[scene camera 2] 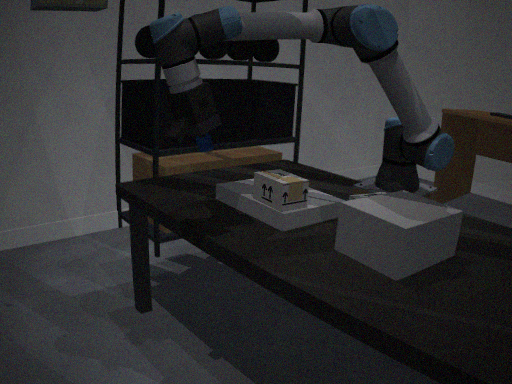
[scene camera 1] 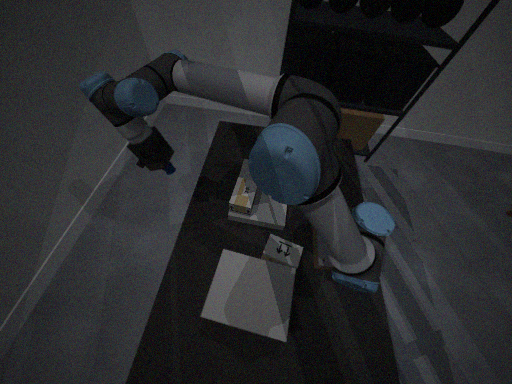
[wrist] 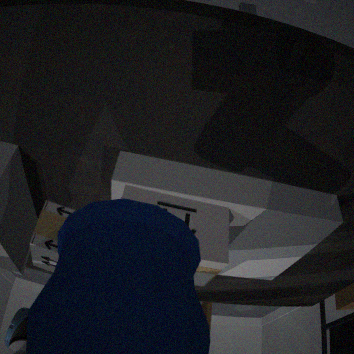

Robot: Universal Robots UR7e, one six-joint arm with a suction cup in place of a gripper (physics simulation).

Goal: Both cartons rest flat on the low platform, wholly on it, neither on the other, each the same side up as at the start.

Observation:
The suction cup (wrist: 125, 269) carries nothing. A tall white block (scene camera 1: 249, 293) rests on the table.

